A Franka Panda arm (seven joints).
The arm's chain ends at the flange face. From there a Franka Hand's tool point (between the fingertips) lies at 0.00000 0.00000 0.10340 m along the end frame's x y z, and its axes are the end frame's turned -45 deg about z.
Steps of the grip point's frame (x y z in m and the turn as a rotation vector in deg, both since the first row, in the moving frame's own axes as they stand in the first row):
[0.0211, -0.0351, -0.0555, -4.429, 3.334, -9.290]
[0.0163, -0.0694, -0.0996, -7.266, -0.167, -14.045]
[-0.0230, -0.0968, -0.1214, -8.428, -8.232, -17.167]
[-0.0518, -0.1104, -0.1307, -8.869, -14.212, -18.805]
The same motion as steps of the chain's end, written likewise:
[-0.0199, -0.0403, -0.0550, -0.774, 5.489, -9.290]
[-0.0476, -0.0689, -0.0988, -5.256, 5.020, -14.045]
[-0.0881, -0.0729, -0.1192, -11.780, 0.139, -17.167]
[-0.1128, -0.0711, -0.1264, -16.321, -3.778, -18.805]

